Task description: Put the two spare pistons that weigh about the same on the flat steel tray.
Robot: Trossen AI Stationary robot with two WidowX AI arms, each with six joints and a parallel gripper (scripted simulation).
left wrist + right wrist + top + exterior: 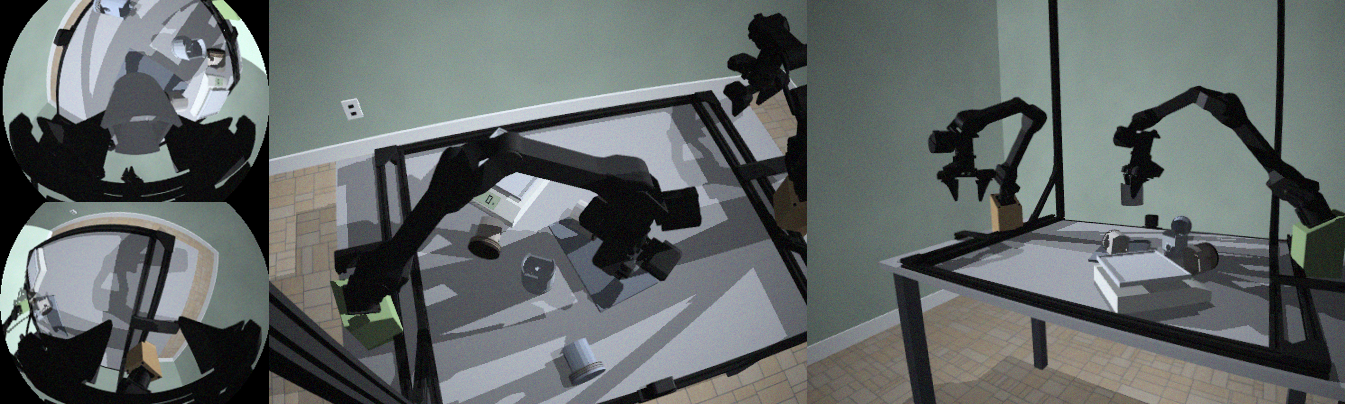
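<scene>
My left gripper is now 80 mm short of the flat steel tray, 10 mm to the left of it and 190 mm above it. The rest, counted from my left hand: white scale (350 mm ahead, 140 mm to the left, 140 mm below).
</scene>
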